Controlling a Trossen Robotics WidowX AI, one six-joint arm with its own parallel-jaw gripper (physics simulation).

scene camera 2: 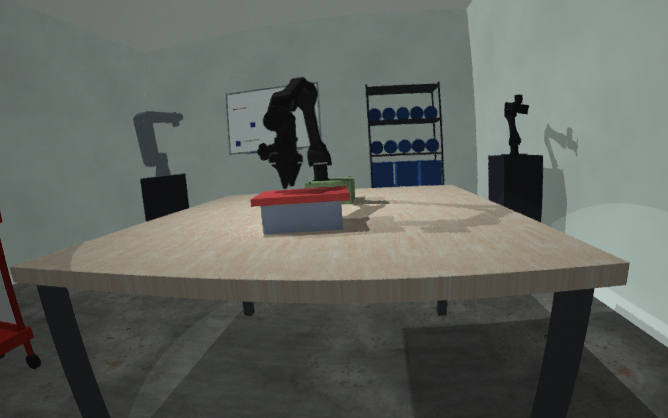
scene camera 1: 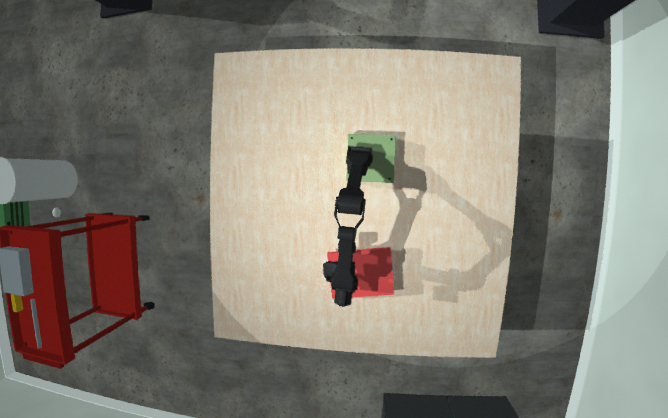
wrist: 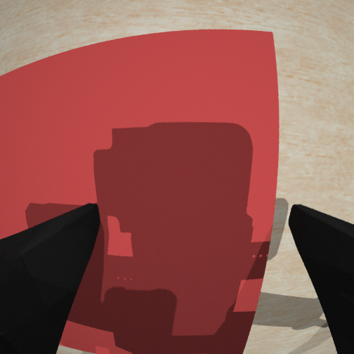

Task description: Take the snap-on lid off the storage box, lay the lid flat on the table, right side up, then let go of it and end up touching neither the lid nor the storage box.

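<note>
The red lid (scene camera 1: 382, 287) (scene camera 2: 310, 196) (wrist: 175, 75) sits flat on top of the grey-blue storage box (scene camera 2: 302, 218), which stands on the wooden table (scene camera 1: 270, 150) (scene camera 2: 200, 250). The box is hidden under the lid in scene camera 1 and the wrist view. My gripper (scene camera 2: 286, 186) (wrist: 198, 215) is open and empty, pointing down a little above the lid. In the wrist view the left fingertip is over the lid, and the right fingertip is past the lid's right edge, over the table. In scene camera 1 the arm hides the fingers and the lid's left part.
A green block (scene camera 1: 386, 144) (scene camera 2: 351, 191) stands behind the box, at the arm's base. A red cart (scene camera 1: 114, 265) is on the floor left of the table. A shelf rack (scene camera 2: 370, 135) and a dark pedestal (scene camera 2: 515, 185) with another arm stand beyond the table.
</note>
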